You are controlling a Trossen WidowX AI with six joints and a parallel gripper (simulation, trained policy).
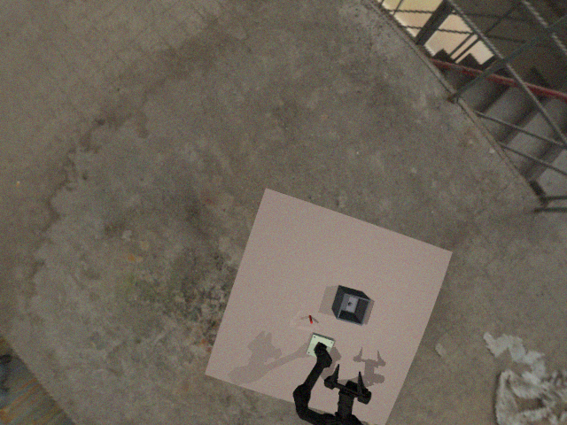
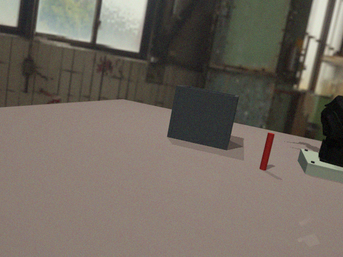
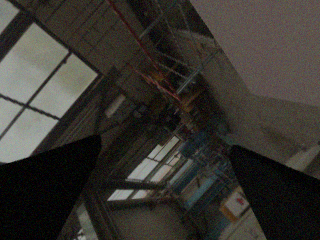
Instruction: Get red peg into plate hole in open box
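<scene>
Right now the red peg is 440 mm below my gripper tip, 90 mm to the left of it and 60 mm behind it. Round my gripper tip: light plate: 430 mm below, 140 mm ahead, 70 mm to the right.
</scene>
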